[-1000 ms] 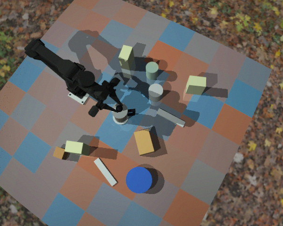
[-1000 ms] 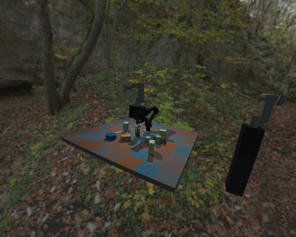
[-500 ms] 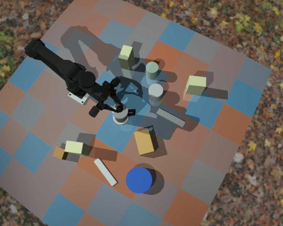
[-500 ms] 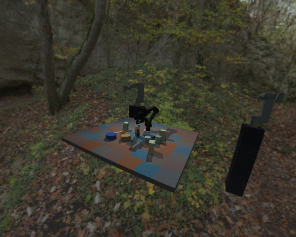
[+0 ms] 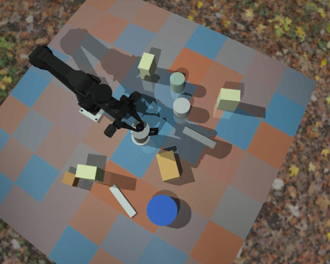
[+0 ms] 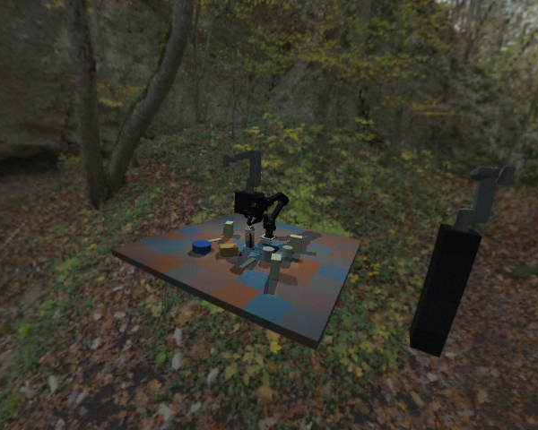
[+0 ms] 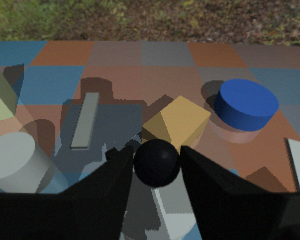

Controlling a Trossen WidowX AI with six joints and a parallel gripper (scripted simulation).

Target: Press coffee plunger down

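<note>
Now: gripper tip 1 cm past the coffee press, 1 cm to the right of it and 9 cm above it. From my gripper tip the other things lie so: blue disc (22 cm ahead, 21 cm to the right, 15 cm below); orange block (14 cm ahead, 5 cm to the right, 15 cm below); pale green cylinder (2 cm behind, 28 cm to the left, 14 cm below).
</note>
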